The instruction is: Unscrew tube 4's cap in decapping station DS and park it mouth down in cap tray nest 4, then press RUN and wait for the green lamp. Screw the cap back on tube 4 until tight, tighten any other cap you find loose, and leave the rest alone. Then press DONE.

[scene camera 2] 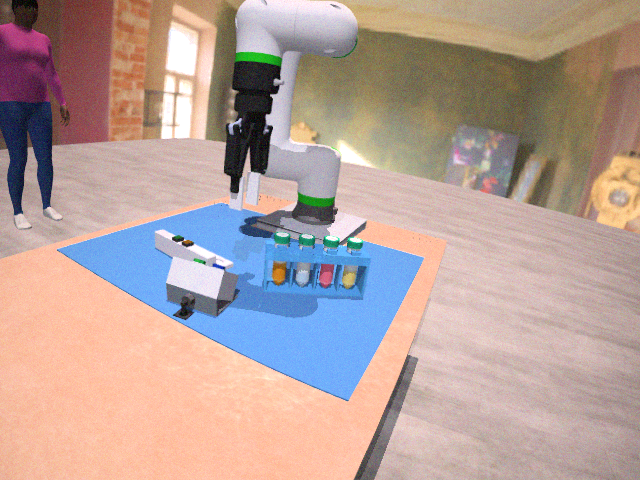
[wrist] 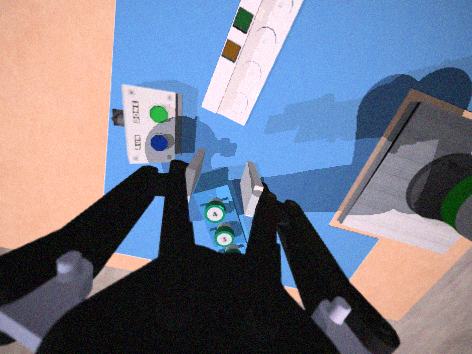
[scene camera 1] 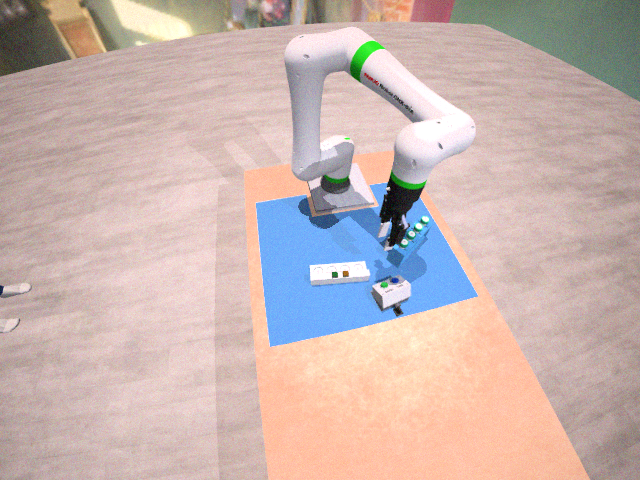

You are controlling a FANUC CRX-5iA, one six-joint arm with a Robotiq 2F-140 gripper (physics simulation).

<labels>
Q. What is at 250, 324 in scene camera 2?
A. A blue mat.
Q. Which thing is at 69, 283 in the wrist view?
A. My gripper.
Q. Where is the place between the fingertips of my gripper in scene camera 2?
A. At 243, 206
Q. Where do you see a button box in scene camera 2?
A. At 208, 289
</labels>
